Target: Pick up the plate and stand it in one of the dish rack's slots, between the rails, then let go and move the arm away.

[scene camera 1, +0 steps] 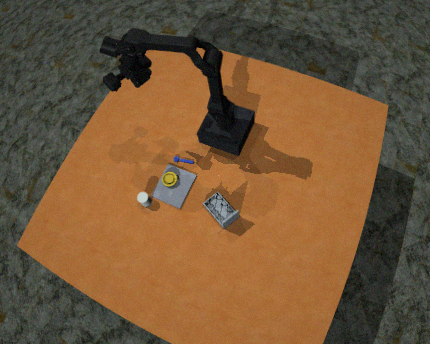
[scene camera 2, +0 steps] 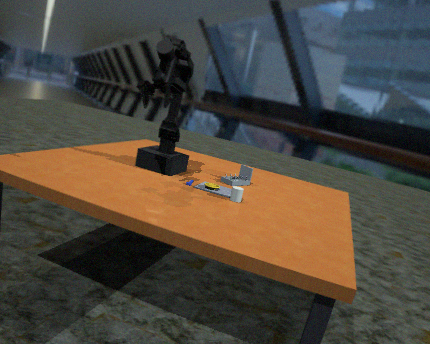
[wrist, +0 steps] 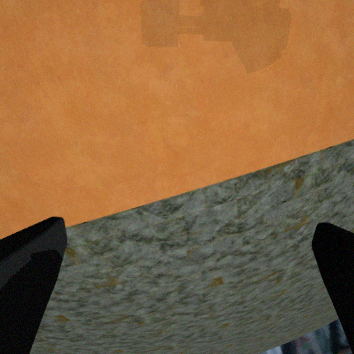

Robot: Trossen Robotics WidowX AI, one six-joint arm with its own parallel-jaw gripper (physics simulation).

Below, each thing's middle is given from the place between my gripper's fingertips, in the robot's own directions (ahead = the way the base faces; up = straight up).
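Grey mat (scene camera 1: 175, 195): from my hand, 160 mm ahead, 290 mm to the left of it, 290 mm below it.
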